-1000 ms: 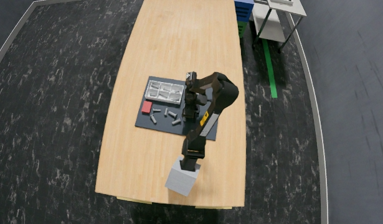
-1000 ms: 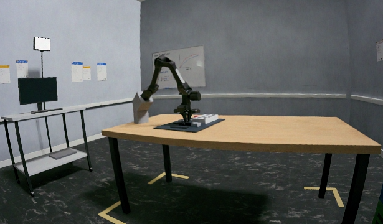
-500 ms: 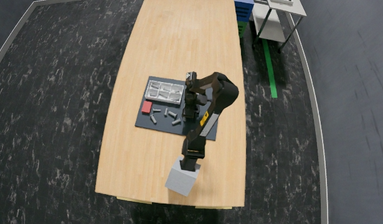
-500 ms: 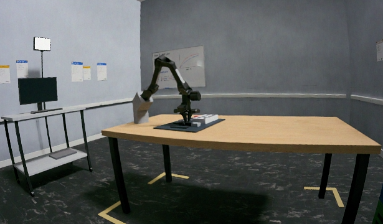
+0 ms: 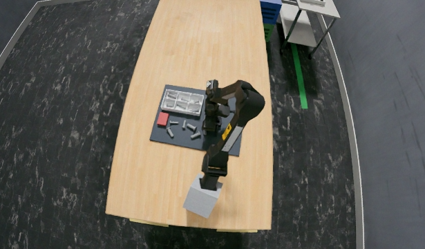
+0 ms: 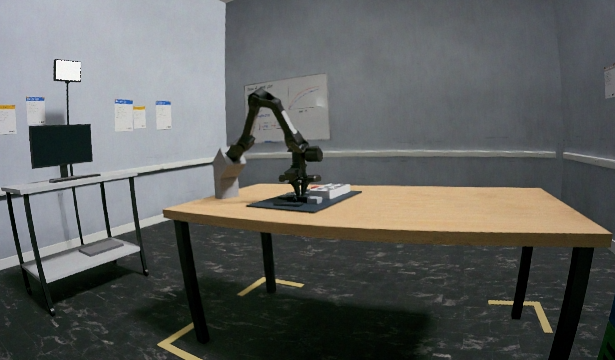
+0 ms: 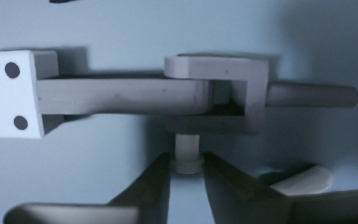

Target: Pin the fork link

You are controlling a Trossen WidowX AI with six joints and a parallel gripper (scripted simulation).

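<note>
Now: the eye plate 40 mm to the right of my hand and 30 mm below it. Round my hand: long dark bar: 120 mm to the right, 40 mm below; then pin: 60 mm behind, 40 mm to the left, 30 mm below; then dark mat: 20 mm ahead, 60 mm to the left, 50 mm below.
</note>
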